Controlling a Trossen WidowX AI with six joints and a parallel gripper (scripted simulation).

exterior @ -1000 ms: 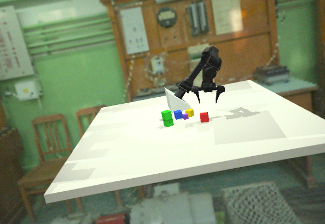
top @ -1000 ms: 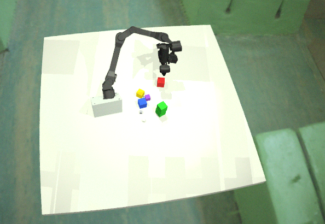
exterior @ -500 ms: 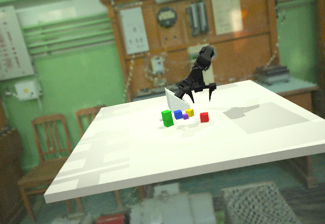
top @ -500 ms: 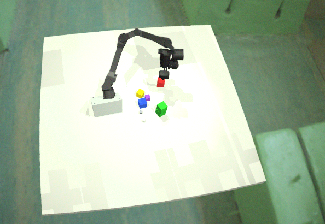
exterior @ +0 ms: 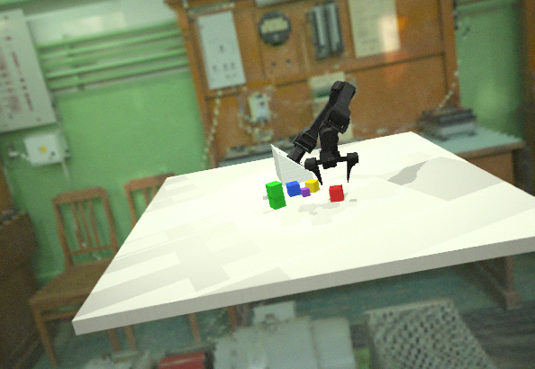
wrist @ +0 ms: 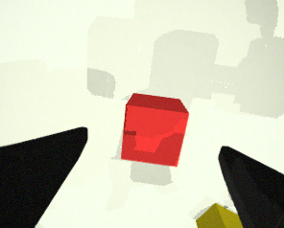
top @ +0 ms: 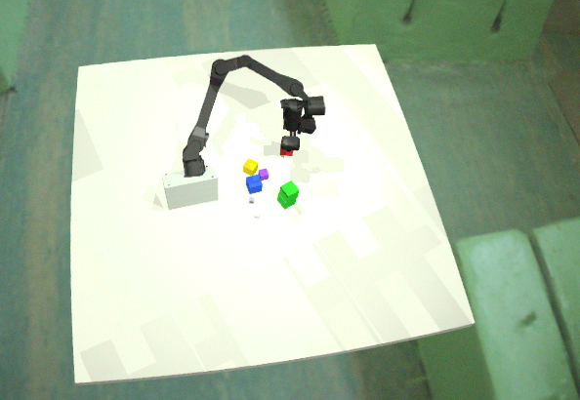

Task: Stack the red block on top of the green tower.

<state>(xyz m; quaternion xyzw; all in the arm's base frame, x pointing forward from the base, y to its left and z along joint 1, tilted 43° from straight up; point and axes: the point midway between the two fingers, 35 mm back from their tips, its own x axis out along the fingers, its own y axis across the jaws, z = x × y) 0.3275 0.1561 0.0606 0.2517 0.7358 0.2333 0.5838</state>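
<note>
The red block lies 40 mm below my gripper tip. The rest, counted from my gripper tip: small purple block 110 mm to the right, 90 mm behind, 40 mm below; then blue block 160 mm to the right, 130 mm behind, 40 mm below; then yellow block 140 mm behind, 90 mm to the right, 40 mm below.
</note>
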